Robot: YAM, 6 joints.
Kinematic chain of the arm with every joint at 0, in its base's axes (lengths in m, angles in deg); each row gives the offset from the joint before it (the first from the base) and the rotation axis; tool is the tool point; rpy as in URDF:
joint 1: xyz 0 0 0.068 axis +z
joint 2: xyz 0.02 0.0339 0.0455 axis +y
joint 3: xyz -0.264 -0.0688 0 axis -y
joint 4: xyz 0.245 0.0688 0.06 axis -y
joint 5: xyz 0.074 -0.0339 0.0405 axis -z
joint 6: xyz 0.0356 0 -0.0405 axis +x
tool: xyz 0 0 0 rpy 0 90 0
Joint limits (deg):
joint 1: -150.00..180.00
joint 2: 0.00..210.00
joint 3: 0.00..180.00
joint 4: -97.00..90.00
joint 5: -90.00..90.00
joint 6: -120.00..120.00
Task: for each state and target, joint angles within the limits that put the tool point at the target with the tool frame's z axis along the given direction. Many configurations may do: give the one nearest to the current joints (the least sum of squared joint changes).
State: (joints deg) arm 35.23 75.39 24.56 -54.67 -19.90 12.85
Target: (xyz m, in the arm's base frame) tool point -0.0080 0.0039 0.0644 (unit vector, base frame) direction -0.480 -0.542 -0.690
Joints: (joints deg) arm 68.61 81.17 0.12 -53.51 -14.43 12.85
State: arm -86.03 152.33 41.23 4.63 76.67 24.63
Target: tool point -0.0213 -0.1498 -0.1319 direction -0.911 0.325 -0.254
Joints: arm -86.05 169.02 52.53 -30.23 62.43 24.63
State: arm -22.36 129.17 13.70 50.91 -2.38 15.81
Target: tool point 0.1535 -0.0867 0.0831 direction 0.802 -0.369 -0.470
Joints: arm -30.49 87.97 0.11 59.71 -5.10 15.81
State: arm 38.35 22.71 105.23 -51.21 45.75 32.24
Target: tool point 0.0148 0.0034 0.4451 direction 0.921 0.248 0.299
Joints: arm 16.79 19.59 62.31 -25.30 1.64 32.24
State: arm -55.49 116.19 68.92 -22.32 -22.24 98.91
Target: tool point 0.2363 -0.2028 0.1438 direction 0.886 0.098 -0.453
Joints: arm -45.21 95.76 39.80 16.72 -44.26 98.91
